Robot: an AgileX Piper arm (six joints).
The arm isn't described. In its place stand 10 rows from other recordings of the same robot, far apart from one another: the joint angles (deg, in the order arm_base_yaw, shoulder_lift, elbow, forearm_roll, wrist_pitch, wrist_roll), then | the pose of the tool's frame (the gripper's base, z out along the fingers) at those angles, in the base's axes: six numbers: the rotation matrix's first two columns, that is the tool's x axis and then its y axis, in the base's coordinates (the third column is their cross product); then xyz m.
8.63 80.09 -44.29 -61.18 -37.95 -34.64 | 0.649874 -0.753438 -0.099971 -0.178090 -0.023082 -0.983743 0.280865 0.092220 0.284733
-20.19 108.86 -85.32 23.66 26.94 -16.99 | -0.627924 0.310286 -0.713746 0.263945 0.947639 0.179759 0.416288 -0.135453 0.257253
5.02 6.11 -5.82 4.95 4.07 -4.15 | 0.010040 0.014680 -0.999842 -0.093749 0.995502 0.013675 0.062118 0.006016 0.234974
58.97 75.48 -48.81 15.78 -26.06 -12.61 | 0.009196 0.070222 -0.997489 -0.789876 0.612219 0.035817 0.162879 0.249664 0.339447
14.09 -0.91 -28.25 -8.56 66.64 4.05 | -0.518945 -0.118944 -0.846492 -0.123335 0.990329 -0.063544 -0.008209 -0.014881 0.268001
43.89 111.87 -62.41 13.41 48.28 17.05 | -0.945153 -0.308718 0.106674 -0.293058 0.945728 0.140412 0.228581 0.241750 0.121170
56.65 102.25 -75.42 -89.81 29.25 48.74 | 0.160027 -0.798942 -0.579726 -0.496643 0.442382 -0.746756 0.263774 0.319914 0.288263
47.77 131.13 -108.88 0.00 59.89 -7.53 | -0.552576 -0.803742 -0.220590 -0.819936 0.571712 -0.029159 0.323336 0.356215 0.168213
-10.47 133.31 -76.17 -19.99 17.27 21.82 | -0.903388 0.213969 -0.371629 0.259744 0.962587 -0.077190 0.417556 -0.086555 0.033323
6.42 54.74 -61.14 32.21 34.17 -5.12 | -0.439363 0.316601 -0.840669 -0.239435 0.860706 0.449284 0.188066 0.048576 0.419469
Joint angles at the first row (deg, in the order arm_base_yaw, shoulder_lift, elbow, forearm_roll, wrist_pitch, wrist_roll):
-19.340 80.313 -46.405 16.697 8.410 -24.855
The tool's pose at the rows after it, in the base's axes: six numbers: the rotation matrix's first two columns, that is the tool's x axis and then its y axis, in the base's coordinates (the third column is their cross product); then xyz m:
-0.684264 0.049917 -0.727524 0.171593 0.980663 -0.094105 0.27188 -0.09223 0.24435
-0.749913 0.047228 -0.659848 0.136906 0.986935 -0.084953 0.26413 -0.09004 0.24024
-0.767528 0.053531 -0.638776 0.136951 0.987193 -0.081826 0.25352 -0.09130 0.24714
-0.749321 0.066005 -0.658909 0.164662 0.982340 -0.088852 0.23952 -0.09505 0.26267
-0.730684 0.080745 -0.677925 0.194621 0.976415 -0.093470 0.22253 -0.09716 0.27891
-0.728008 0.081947 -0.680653 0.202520 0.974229 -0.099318 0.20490 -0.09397 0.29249
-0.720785 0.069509 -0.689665 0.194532 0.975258 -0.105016 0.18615 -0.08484 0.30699
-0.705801 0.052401 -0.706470 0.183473 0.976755 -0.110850 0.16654 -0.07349 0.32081
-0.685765 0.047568 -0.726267 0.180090 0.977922 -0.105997 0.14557 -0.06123 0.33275
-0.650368 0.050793 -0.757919 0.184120 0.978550 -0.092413 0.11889 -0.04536 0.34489
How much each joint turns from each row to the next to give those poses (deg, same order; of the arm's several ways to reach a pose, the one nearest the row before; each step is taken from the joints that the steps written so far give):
-0.545 -0.056 -0.021 -2.128 6.123 0.004
-0.440 -0.520 0.001 -1.420 6.153 -0.004
-1.227 -2.284 -0.001 -0.662 3.989 -0.003
-2.041 -3.890 0.001 -0.250 2.341 0.004
-2.250 -4.419 -0.002 -0.107 2.977 -0.003
-1.411 -4.415 0.001 -0.512 4.180 0.002
-0.374 -5.119 -0.001 -0.280 4.403 0.000
0.001 -5.400 0.001 -0.001 4.051 0.001
-0.061 -5.536 0.000 0.352 4.091 0.546
0.003 -6.922 0.000 0.576 4.505 1.438

